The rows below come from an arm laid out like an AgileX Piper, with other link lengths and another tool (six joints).
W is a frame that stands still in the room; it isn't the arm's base.
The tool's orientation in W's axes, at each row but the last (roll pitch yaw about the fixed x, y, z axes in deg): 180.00 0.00 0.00; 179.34 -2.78 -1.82; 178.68 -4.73 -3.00; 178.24 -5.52 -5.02; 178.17 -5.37 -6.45; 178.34 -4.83 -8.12; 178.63 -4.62 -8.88; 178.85 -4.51 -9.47; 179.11 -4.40 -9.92
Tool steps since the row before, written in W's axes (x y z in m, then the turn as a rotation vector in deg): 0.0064 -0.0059 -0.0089 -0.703 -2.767 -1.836; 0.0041 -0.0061 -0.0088 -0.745 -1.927 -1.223; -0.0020 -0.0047 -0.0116 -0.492 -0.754 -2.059; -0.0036 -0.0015 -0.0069 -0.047 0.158 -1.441; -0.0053 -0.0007 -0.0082 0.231 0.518 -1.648; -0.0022 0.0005 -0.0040 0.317 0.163 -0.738; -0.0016 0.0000 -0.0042 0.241 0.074 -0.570; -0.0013 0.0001 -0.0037 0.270 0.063 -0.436; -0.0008 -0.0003 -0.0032 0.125 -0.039 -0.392
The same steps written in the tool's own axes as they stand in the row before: 0.0064 0.0059 0.0089 -0.703 2.767 1.836; 0.0039 0.0059 0.0091 -0.742 1.936 1.211; -0.0027 0.0045 0.0115 -0.620 0.732 2.032; -0.0041 0.0016 0.0066 -0.199 -0.197 1.423; -0.0059 0.0010 0.0077 0.016 -0.593 1.639; -0.0026 -0.0003 0.0038 0.228 -0.228 0.754; -0.0019 0.0001 0.0041 0.180 -0.124 0.584; -0.0016 0.0000 0.0036 0.221 -0.116 0.453; -0.0010 0.0004 0.0031 0.099 0.011 0.401
